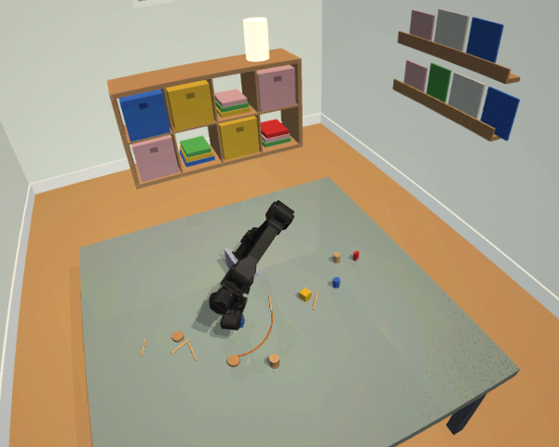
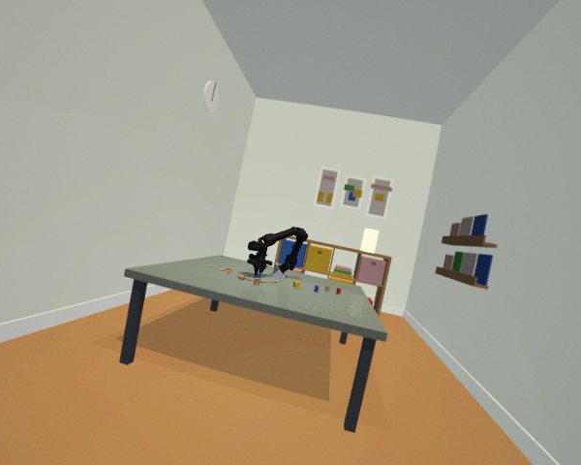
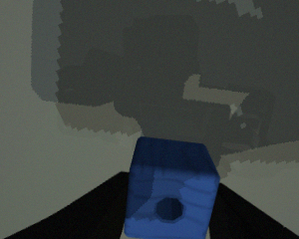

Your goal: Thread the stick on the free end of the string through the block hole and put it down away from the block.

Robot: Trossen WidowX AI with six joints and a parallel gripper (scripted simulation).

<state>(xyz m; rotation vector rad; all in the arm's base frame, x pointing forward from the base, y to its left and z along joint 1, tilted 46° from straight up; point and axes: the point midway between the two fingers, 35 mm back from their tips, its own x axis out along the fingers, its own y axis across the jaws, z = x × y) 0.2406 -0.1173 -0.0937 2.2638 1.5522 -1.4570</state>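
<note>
The thin wooden stick lies 14 cm to the left of my gripper tip and 2 cm below it. Also, from my gripper tip: blue cube right at my gripper tip; then yellow cube 26 cm to the left, 4 cm ahead; then round wooden button 13 cm ahead, 9 cm to the right, 1 cm below.
</note>
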